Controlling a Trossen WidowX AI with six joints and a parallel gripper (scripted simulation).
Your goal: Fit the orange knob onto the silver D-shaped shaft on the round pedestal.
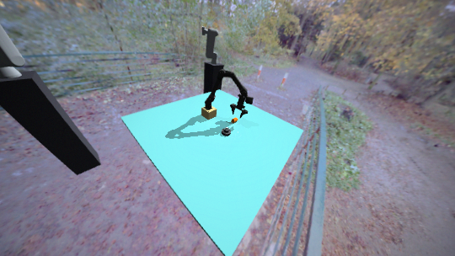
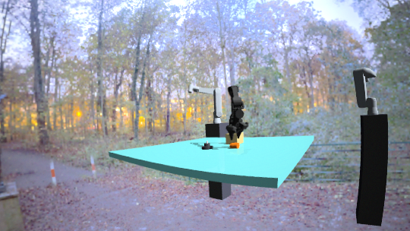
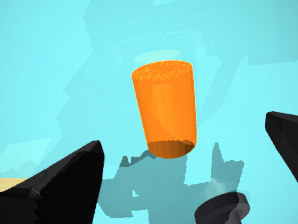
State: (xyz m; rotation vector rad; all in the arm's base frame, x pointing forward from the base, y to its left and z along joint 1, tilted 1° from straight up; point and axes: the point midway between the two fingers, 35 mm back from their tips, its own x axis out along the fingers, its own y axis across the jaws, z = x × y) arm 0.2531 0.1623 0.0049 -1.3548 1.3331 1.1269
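Now: gripper tip 10 mm past the orange knob and 50 mm above it. Also, from my gripper tip: pedestal (60 mm ahead, 210 mm to the right, 40 mm below).
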